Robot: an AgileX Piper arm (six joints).
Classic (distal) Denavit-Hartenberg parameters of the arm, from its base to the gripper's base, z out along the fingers. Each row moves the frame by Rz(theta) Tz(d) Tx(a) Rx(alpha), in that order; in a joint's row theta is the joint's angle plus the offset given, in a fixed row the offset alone. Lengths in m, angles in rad.
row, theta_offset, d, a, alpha
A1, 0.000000, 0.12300, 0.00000, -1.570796
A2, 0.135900, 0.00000, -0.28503, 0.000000
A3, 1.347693, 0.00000, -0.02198, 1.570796
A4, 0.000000, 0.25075, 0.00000, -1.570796
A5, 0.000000, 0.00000, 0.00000, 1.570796
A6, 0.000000, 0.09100, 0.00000, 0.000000
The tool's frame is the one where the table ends.
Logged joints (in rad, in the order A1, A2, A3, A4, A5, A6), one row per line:
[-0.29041 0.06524 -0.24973 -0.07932 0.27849 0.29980]
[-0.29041 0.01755 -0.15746 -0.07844 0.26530 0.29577]
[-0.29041 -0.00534 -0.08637 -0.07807 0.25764 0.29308]
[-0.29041 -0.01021 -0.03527 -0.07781 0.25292 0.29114]
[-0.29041 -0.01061 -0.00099 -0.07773 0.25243 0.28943]
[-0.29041 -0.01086 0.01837 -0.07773 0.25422 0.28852]
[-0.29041 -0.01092 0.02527 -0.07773 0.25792 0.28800]
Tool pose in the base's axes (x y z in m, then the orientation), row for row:
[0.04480 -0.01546 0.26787 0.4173 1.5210 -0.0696]
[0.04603 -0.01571 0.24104 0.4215 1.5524 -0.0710]
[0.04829 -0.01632 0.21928 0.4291 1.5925 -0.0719]
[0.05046 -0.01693 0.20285 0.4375 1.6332 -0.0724]
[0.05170 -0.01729 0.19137 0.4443 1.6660 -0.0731]
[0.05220 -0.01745 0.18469 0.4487 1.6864 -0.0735]
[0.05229 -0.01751 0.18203 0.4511 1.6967 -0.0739]
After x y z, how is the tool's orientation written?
As a rotation vector, in radians.
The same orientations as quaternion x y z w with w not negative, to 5 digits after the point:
[0.18765 0.68395 -0.03130 0.70429]
[0.18871 0.69503 -0.03179 0.69305]
[0.19100 0.70886 -0.03200 0.67824]
[0.19356 0.72258 -0.03203 0.66286]
[0.19559 0.73341 -0.03218 0.65025]
[0.19690 0.74003 -0.03225 0.64229]
[0.19763 0.74334 -0.03238 0.63823]

